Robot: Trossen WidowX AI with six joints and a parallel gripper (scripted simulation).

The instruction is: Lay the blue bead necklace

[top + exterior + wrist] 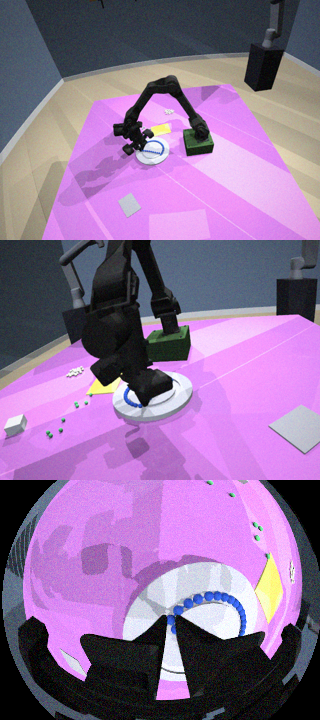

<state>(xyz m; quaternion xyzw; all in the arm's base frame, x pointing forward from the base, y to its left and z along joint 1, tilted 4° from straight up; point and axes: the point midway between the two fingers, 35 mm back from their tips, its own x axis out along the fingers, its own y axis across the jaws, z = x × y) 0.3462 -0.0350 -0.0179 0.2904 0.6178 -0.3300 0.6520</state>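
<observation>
Right now my gripper tip is 60 mm past the round white bead board and 10 mm above it. Also, from my gripper tip: yellow sheet (130 mm behind, 150 mm to the right, 10 mm below); grey tile (80 mm ahead, 310 mm to the left, 10 mm below); cube (90 mm ahead, 320 mm to the right).
</observation>
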